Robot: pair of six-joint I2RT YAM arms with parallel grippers.
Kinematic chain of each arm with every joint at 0, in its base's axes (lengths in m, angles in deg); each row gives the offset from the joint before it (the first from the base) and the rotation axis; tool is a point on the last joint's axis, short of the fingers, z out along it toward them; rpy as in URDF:
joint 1: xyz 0 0 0.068 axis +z
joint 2: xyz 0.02 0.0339 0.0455 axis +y
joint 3: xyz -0.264 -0.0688 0 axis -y
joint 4: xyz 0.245 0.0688 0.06 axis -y
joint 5: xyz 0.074 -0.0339 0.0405 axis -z
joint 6: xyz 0.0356 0 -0.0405 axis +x
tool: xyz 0 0 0 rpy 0 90 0
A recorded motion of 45 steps. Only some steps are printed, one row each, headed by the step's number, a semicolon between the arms.
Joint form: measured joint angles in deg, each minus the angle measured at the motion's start. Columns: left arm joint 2, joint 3, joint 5, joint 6, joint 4, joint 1; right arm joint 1, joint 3, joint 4, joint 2, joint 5, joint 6.
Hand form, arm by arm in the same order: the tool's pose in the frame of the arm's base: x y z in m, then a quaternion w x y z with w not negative. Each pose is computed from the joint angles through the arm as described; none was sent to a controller.
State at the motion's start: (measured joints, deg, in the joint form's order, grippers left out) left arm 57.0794 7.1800 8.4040 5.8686 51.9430 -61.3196; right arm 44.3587 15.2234 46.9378 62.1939 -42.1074 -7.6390
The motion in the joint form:
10: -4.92 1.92 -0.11 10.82 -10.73 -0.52; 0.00 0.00 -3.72 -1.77 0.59 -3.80
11: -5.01 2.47 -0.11 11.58 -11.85 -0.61; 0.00 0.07 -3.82 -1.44 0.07 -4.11
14: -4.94 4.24 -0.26 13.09 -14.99 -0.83; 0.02 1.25 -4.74 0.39 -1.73 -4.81
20: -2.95 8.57 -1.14 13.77 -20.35 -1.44; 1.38 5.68 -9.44 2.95 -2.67 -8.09
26: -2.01 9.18 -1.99 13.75 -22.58 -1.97; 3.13 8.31 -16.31 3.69 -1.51 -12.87
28: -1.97 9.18 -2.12 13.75 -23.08 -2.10; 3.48 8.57 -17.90 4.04 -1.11 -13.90
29: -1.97 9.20 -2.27 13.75 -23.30 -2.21; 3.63 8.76 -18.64 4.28 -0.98 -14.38
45: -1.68 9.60 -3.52 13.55 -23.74 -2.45; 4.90 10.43 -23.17 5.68 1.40 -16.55
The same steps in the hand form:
10: 0.0838 -0.1675 0.1950 0.62069 0.49243 0.52292 -0.31432; 0.1304 0.1605 0.2080 0.55081 -0.53232 0.47915 0.42855
11: 0.0840 -0.1685 0.1963 0.61966 0.49798 0.52163 -0.30974; 0.1306 0.1611 0.2072 0.54778 -0.53591 0.47748 0.42983
14: 0.0851 -0.1719 0.2004 0.61483 0.51027 0.52166 -0.29912; 0.1335 0.1652 0.2061 0.53376 -0.54672 0.47509 0.43646
20: 0.0890 -0.1827 0.2094 0.59891 0.52317 0.53377 -0.28758; 0.1391 0.1786 0.2134 0.51957 -0.57069 0.46475 0.43402
26: 0.0888 -0.1853 0.2058 0.58391 0.53104 0.54652 -0.27991; 0.1382 0.1871 0.2135 0.50264 -0.59708 0.46588 0.41690
28: 0.0884 -0.1854 0.2047 0.58056 0.53301 0.54884 -0.27860; 0.1377 0.1884 0.2109 0.49535 -0.60292 0.47005 0.41252
29: 0.0881 -0.1855 0.2044 0.57945 0.53364 0.54982 -0.27781; 0.1377 0.1892 0.2098 0.49170 -0.60578 0.47176 0.41073
45: 0.0886 -0.1867 0.2050 0.57976 0.53002 0.55602 -0.27166; 0.1378 0.1956 0.2059 0.47378 -0.61782 0.48812 0.39442

